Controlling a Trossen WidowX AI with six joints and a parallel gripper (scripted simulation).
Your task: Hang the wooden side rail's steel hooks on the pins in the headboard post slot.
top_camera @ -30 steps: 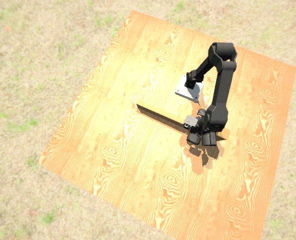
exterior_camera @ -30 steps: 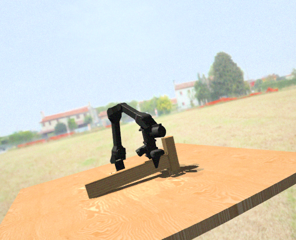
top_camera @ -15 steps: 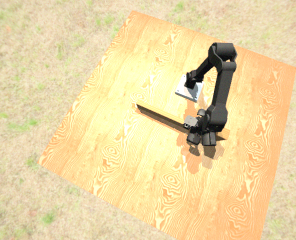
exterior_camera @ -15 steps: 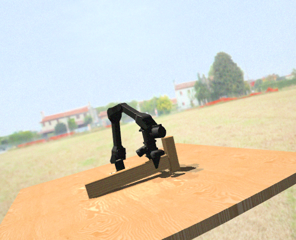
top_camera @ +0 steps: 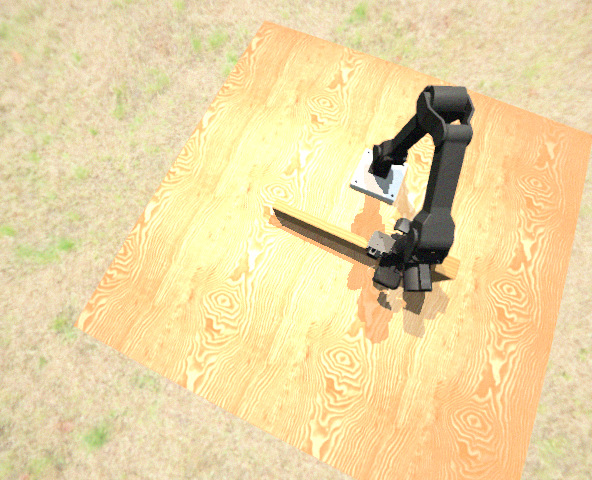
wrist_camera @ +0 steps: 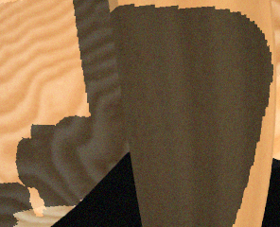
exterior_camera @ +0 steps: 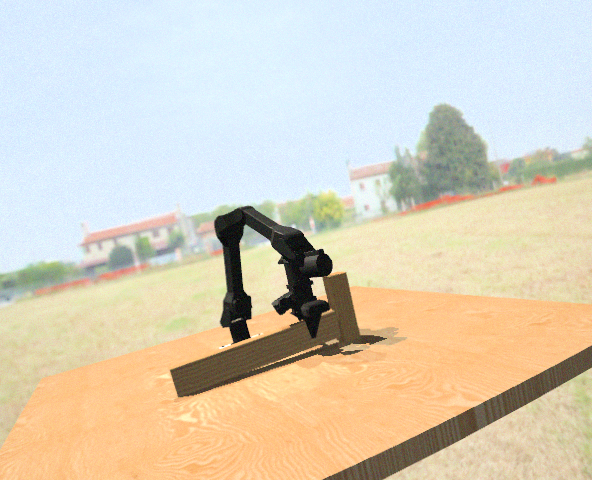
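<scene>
Right now my gripper tip is 100 mm to the right of the headboard post and 50 mm below it.
</scene>
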